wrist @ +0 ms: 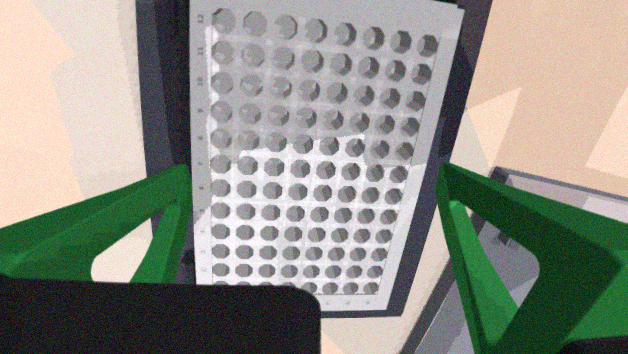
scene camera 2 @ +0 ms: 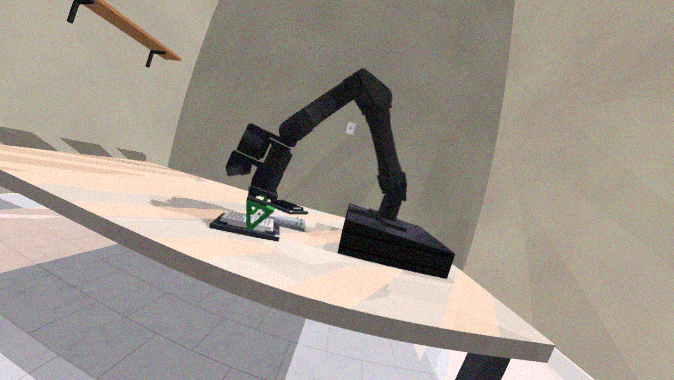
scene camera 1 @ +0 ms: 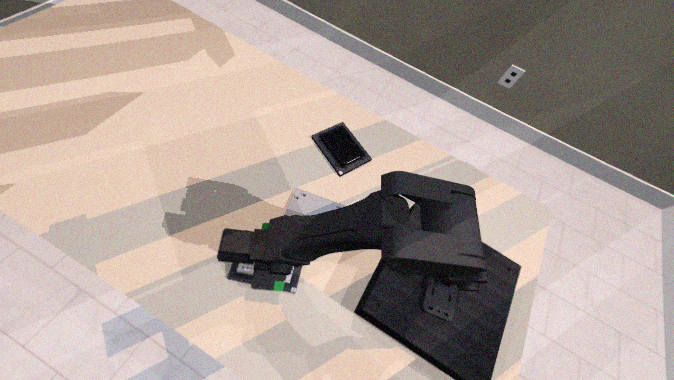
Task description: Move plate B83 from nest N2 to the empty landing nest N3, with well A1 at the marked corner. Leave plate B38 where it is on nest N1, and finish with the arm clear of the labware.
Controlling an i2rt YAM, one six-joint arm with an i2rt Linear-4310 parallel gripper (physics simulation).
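Note:
A white 96-well plate lies in a dark nest on the table's near side; its number is unreadable. The gripper is open, its green fingers low on either side of the plate's long edges, apparently with gaps. A black body hides one lower plate corner in the wrist view. A grey nest beside it is partly hidden by the arm; no plate shows on it. A black plate sits on another dark nest farther back.
The black arm base stands to the right of the nests. The arm's forearm reaches over the table above the grey nest. The table's front edge runs along the near side. A wooden shelf is on the wall.

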